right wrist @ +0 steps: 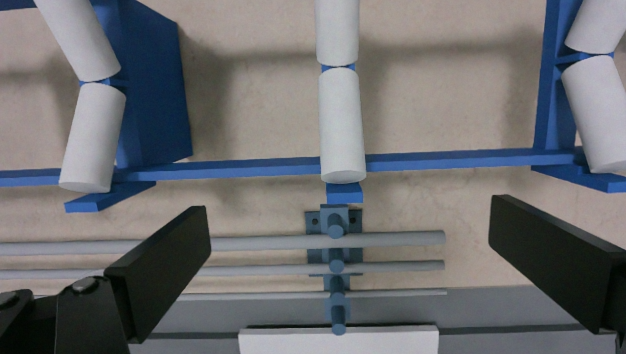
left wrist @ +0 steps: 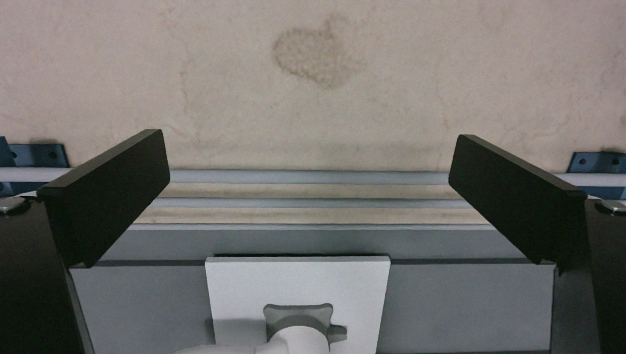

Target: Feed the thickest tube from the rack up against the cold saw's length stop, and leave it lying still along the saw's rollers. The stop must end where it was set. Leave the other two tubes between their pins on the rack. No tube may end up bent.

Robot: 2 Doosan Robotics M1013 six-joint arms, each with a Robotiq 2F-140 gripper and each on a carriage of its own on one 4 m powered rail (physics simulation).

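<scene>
Three grey tubes lie parallel on the rack. The thickest tube is the one farthest from the rail; the middle tube and the thinnest tube lie nearer the rail. In the right wrist view the tubes lie between the pins of a rack post, with their right ends showing. My left gripper is open above the tubes, with no tube between its fingers. My right gripper is open above the tube ends and the rack post. White rollers on a blue frame show beyond the rack. The length stop does not show.
The grey rail runs along the bottom of both views, bearing a pale carriage plate. Blue rack brackets stand left and right in the left wrist view. The blue roller frame is close beside the rack in the right wrist view.
</scene>
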